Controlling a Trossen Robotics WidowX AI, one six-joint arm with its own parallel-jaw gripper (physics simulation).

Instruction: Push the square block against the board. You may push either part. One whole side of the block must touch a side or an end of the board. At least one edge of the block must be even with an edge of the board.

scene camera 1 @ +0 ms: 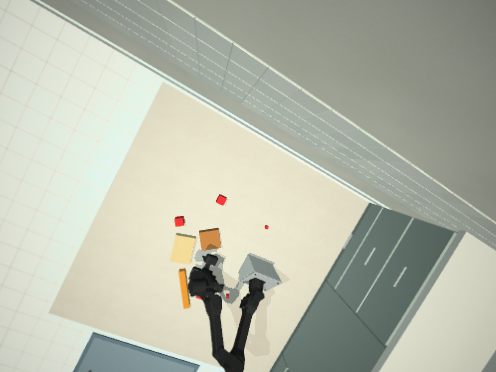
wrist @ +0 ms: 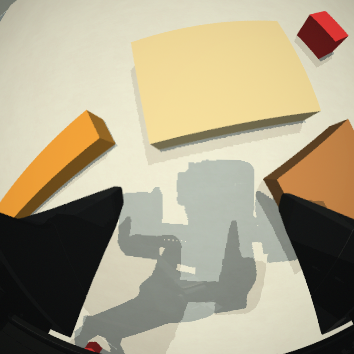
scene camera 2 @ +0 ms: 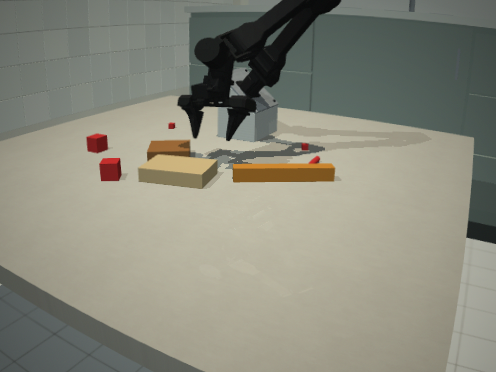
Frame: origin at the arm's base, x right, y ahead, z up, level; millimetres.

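Seen in the pictures: gripper, fingertip midpoint: (scene camera 1: pixel 198 263) (wrist: pixel 204 198) (scene camera 2: pixel 210 139); arm's base, link origin: (scene camera 1: pixel 257 281) (scene camera 2: pixel 247 89).
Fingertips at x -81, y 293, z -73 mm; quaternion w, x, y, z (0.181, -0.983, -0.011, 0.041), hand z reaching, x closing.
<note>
Pixels of each thing's top centre, then the offset from my fingertips to it.
- square block, top centre: (wrist: pixel 341 196) (scene camera 2: pixel 169 145) (scene camera 1: pixel 210 240) dx +125, dy +5, dz -33 mm
- board, top centre: (wrist: pixel 226 64) (scene camera 2: pixel 178 163) (scene camera 1: pixel 182 250) dx +14, dy +102, dz -33 mm
- orange bar, top centre: (wrist: pixel 23 188) (scene camera 2: pixel 284 165) (scene camera 1: pixel 184 290) dx -183, dy -15, dz -33 mm
- tiny red cube, top centre: (scene camera 2: pixel 171 123) (scene camera 1: pixel 266 227) dx +326, dy -235, dz -48 mm
The square block (scene camera 1: pixel 209 238) (scene camera 2: pixel 162 148) (wrist: pixel 320 175) is brown-orange and lies flat on the table. The board (scene camera 1: pixel 183 249) (scene camera 2: pixel 177 165) (wrist: pixel 225 80) is a pale yellow rectangular slab, also flat. A narrow, uneven gap separates them, and their facing sides are not parallel. My gripper (scene camera 1: pixel 210 259) (scene camera 2: pixel 212 138) (wrist: pixel 204 198) is open and empty, above the table beside the block and near the board. In the wrist view the right finger covers part of the block, and the block runs out of view at the right edge.
An orange bar (scene camera 1: pixel 184 288) (scene camera 2: pixel 283 172) (wrist: pixel 60 160) lies near the board. Two red cubes (scene camera 1: pixel 221 200) (scene camera 1: pixel 179 221) (scene camera 2: pixel 97 143) (scene camera 2: pixel 110 169) lie beyond the block and board. A tiny red cube (scene camera 1: pixel 266 227) (scene camera 2: pixel 171 125) and a grey angled box (scene camera 1: pixel 259 271) (scene camera 2: pixel 242 122) are off to the side.
</note>
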